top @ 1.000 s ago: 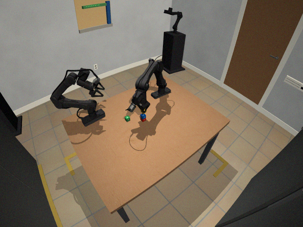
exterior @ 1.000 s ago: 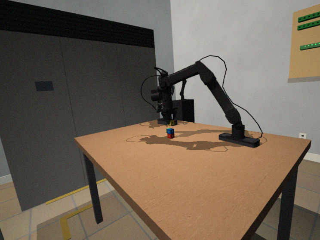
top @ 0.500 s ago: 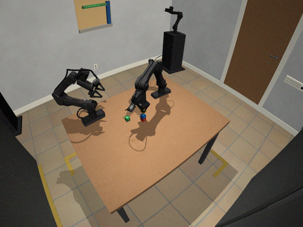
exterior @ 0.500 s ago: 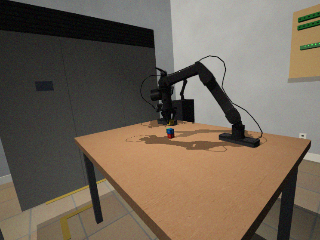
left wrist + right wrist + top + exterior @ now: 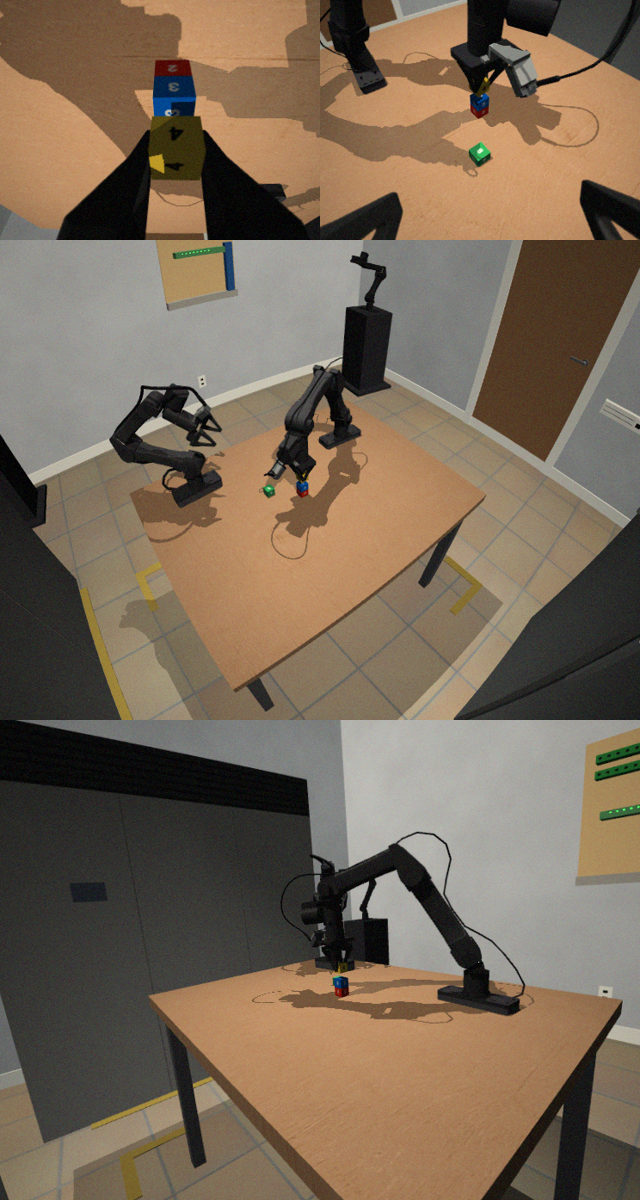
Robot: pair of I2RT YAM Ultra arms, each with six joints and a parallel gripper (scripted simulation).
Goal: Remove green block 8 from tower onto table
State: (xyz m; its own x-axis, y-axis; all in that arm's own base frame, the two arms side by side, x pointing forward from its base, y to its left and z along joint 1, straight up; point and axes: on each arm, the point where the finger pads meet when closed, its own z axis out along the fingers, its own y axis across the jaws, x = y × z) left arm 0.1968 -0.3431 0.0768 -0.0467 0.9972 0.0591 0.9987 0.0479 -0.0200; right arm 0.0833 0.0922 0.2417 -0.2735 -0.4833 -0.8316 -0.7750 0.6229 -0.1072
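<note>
Now: the green block showing 8 7 cm behind my left hand, 10 cm to the right of it and 8 cm below it. Round my left hand: yellow block showing 4: right at my left hand.
</note>
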